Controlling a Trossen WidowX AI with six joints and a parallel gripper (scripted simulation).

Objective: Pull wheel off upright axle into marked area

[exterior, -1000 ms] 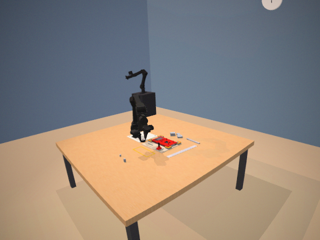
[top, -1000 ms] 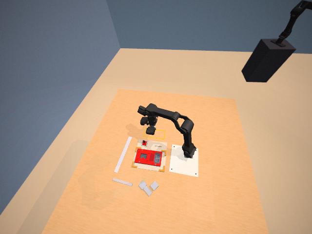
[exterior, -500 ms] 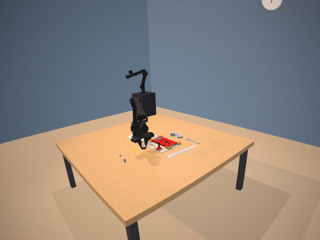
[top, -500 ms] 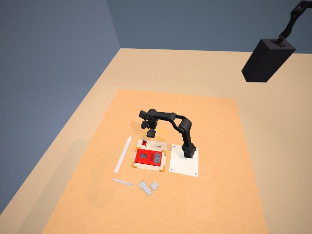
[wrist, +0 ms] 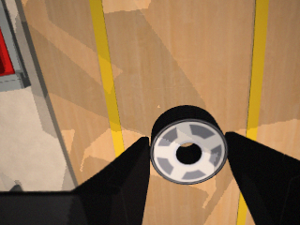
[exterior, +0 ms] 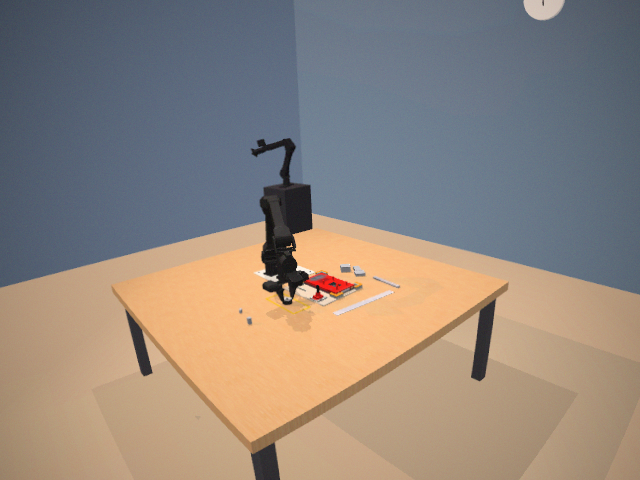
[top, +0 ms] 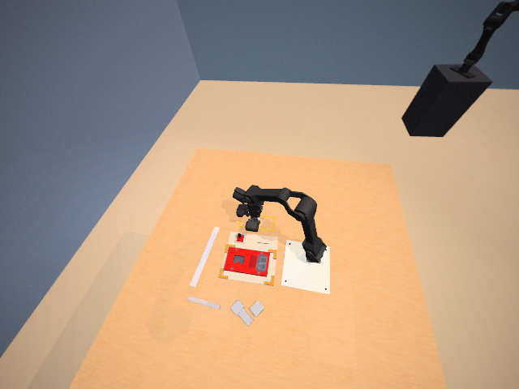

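Right now my gripper tip is right at the wheel.
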